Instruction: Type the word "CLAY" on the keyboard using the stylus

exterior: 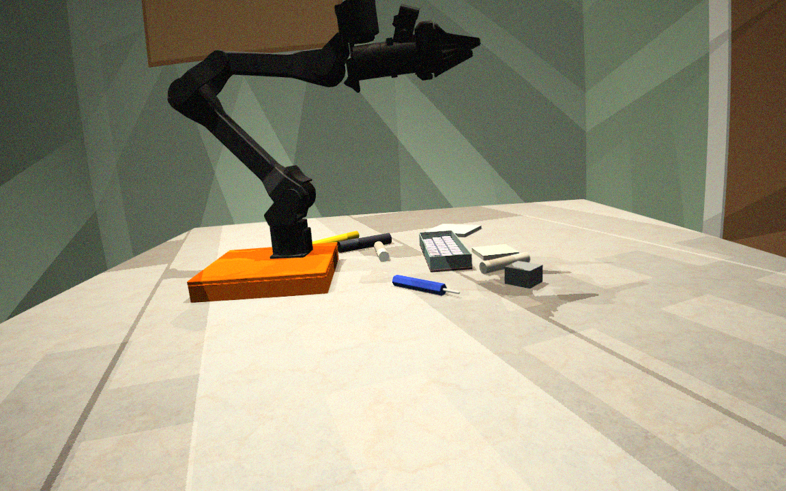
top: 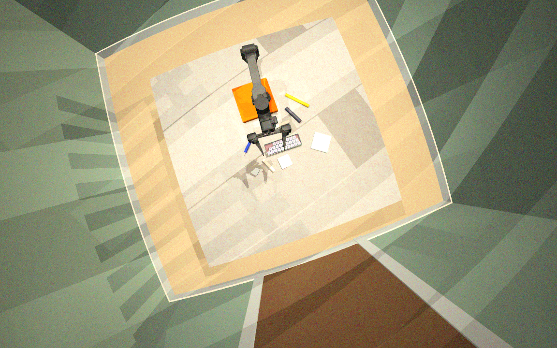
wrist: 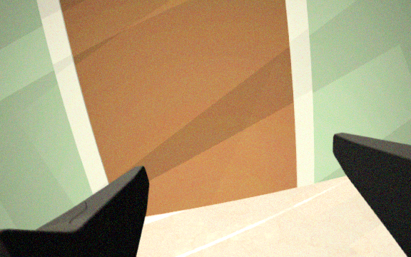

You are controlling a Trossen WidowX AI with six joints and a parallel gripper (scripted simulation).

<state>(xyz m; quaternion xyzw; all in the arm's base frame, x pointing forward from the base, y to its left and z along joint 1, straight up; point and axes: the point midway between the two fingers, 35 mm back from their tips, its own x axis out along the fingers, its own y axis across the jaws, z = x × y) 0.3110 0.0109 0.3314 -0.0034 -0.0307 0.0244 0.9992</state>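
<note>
Now: gripper tip 9 cm past the blue stylus, 16 cm to the left of it and 36 cm above it. The rest, counted from my gripper tip: dark cylinder 24 cm behind, 16 cm to the left, 36 cm below; then dark block 5 cm ahead, 13 cm to the right, 35 cm below; then tan card 3 cm ahead, 5 cm to the left, 36 cm below.
</note>
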